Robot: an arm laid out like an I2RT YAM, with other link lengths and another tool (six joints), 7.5 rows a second.
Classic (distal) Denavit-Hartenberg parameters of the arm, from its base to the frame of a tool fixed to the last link. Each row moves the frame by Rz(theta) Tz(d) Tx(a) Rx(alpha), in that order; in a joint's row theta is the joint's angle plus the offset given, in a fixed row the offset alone. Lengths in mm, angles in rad.
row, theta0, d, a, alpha
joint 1, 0, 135.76, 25, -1.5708
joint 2, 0, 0, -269.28, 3.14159
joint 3, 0.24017, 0, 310.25, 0
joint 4, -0.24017, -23.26, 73.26, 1.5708
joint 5, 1.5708, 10.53, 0, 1.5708
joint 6, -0.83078, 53.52, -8.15, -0.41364
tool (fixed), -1.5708, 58.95, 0, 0
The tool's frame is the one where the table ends.
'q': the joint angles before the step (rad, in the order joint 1, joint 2, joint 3, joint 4, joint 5, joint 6). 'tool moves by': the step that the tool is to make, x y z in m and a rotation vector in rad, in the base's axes. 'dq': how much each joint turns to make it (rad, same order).
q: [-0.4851, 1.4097, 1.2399, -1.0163, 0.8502, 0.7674]
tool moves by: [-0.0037, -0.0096, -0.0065, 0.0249, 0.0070, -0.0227]
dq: [-0.0371, 0.0156, -0.0020, 0.0068, -0.0225, -0.0098]
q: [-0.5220, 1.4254, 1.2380, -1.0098, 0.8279, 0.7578]
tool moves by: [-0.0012, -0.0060, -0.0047, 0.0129, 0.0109, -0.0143]
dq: [-0.0196, 0.0173, 0.0024, 0.0021, -0.0071, -0.0043]
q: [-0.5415, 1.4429, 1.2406, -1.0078, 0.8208, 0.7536]
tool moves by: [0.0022, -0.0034, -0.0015, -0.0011, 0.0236, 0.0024]
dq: [-0.0023, 0.0210, 0.0116, -0.0006, 0.0107, -0.0132]
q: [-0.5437, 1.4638, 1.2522, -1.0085, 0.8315, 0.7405]
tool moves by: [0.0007, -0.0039, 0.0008, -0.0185, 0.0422, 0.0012]
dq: [0.0000, 0.0200, 0.0123, -0.0031, 0.0350, -0.0210]
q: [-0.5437, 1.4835, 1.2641, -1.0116, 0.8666, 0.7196]
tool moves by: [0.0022, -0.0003, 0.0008, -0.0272, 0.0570, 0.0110]
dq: [0.0147, 0.0202, 0.0087, -0.0068, 0.0509, -0.0215]
